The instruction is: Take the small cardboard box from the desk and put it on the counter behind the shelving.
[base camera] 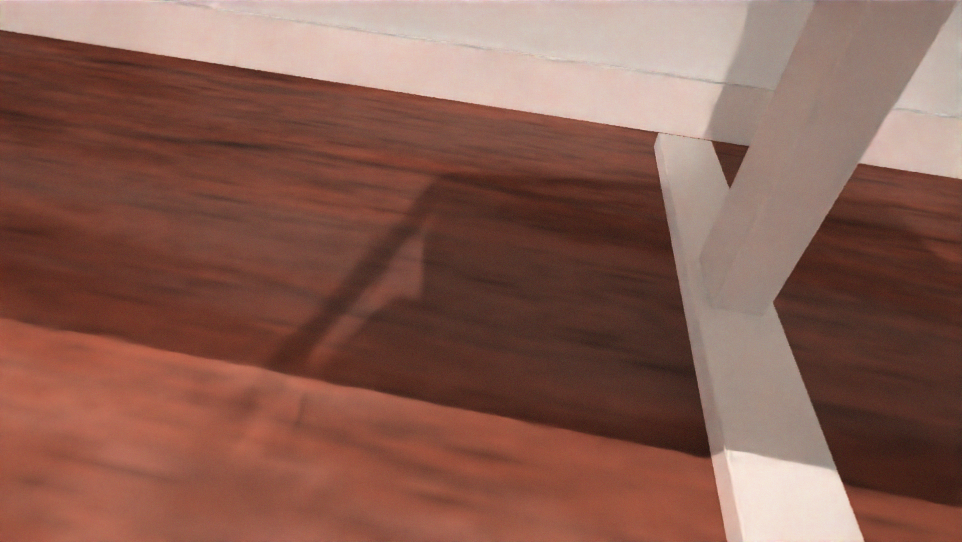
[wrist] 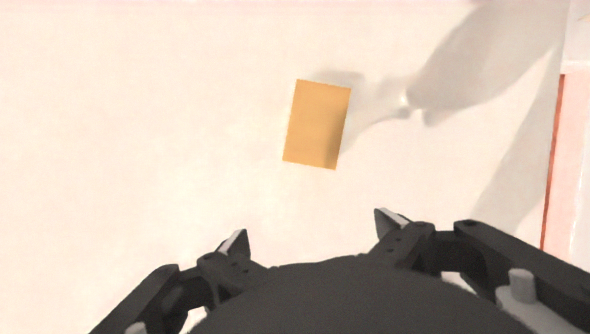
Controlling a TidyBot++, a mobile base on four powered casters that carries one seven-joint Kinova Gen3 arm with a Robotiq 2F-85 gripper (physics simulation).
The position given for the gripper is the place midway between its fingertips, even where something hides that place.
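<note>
The gripper (wrist: 311, 232) can be seen, and so can a small cardboard box (wrist: 318, 113), though in the base camera view the box is out of frame. A white desk (base camera: 734, 249) is visible as well, and the wrist view also shows the desk (wrist: 140, 140).
</note>
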